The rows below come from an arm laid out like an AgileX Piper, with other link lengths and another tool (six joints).
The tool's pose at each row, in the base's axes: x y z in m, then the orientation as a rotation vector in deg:
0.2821, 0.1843, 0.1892, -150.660, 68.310, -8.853
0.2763, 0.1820, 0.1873, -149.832, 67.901, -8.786
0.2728, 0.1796, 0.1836, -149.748, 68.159, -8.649
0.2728, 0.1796, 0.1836, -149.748, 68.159, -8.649
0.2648, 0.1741, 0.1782, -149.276, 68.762, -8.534
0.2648, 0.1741, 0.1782, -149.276, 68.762, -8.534
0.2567, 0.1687, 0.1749, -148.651, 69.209, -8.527
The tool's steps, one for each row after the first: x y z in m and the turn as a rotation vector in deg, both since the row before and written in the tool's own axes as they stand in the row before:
-0.0021, 0.0062, 0.0003, 0.836, -0.395, 0.030
-0.0005, 0.0051, 0.0024, -0.059, -0.050, 0.195
0.0000, 0.0000, 0.0000, 0.000, 0.000, 0.000
-0.0010, 0.0108, 0.0025, 0.141, -0.068, 0.528
0.0000, 0.0000, 0.0000, 0.000, 0.000, 0.000
-0.0011, 0.0102, 0.0004, 0.352, -0.084, 0.475

